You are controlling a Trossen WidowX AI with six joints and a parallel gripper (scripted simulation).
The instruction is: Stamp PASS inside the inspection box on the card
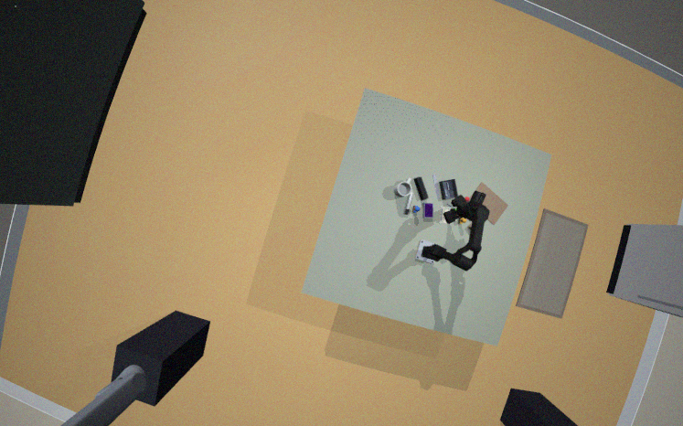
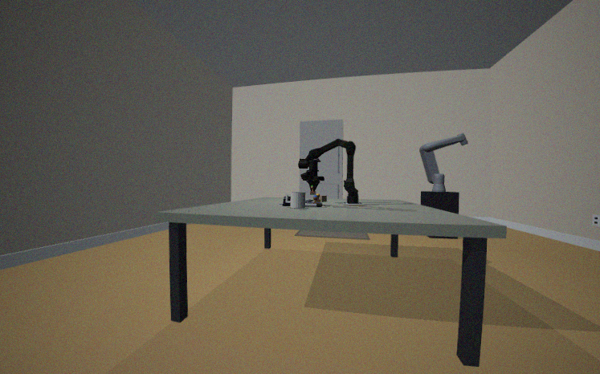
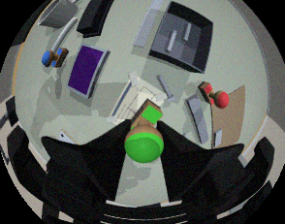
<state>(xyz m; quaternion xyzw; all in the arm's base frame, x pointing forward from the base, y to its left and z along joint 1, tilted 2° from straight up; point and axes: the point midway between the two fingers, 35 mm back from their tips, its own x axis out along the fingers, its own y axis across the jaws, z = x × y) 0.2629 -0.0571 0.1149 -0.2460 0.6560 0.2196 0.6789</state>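
Right now the white card is 2 cm behind my gripper tip and 8 cm below it. From my gripper tip the other things lie so: red-knobbed stamp 10 cm ahead, 8 cm to the right, 6 cm below; green-knobbed stamp right at my gripper tip; purple ink pad 2 cm behind, 12 cm to the left, 8 cm below.
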